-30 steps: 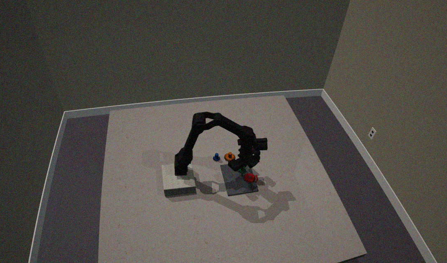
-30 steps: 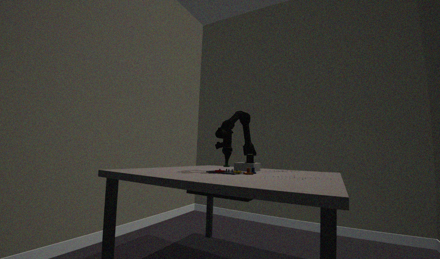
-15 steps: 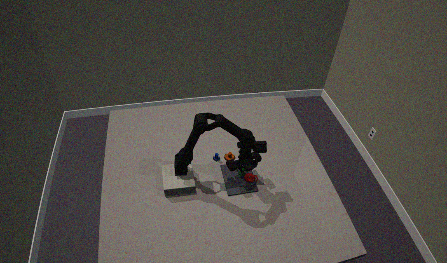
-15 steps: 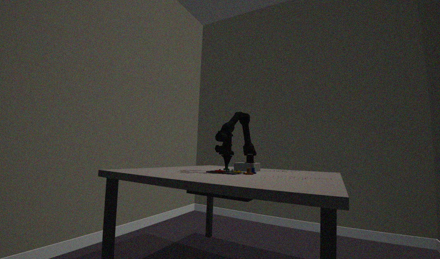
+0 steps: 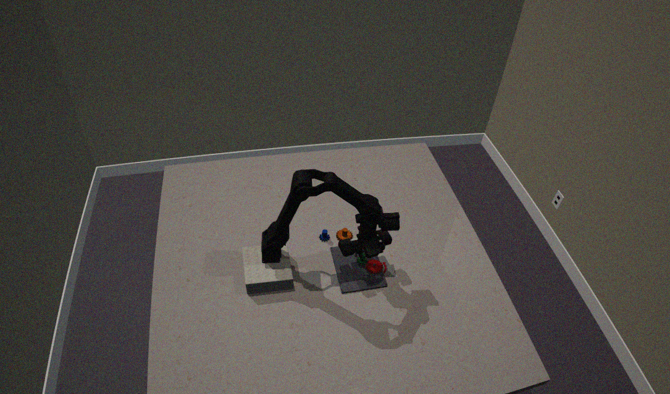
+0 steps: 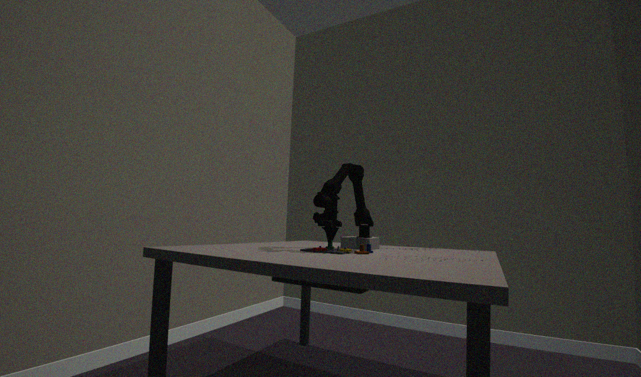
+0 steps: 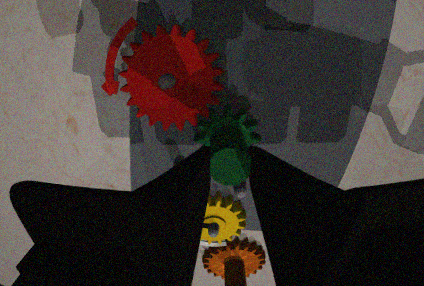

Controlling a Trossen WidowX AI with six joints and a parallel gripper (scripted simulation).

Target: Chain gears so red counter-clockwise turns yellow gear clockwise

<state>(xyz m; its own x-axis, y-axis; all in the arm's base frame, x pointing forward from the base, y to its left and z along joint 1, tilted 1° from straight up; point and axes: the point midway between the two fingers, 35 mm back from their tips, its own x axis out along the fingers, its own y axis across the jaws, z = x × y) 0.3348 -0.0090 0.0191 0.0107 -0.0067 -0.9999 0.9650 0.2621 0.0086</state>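
My gripper tip is now 40 mm short of the red gear, 20 mm to the left of it and 30 mm above it. Also, from my gripper tip: yellow gear (10 mm behind, 80 mm to the left, 30 mm below); red arrow (80 mm ahead, 30 mm to the right, 30 mm below); green gear (10 mm below).
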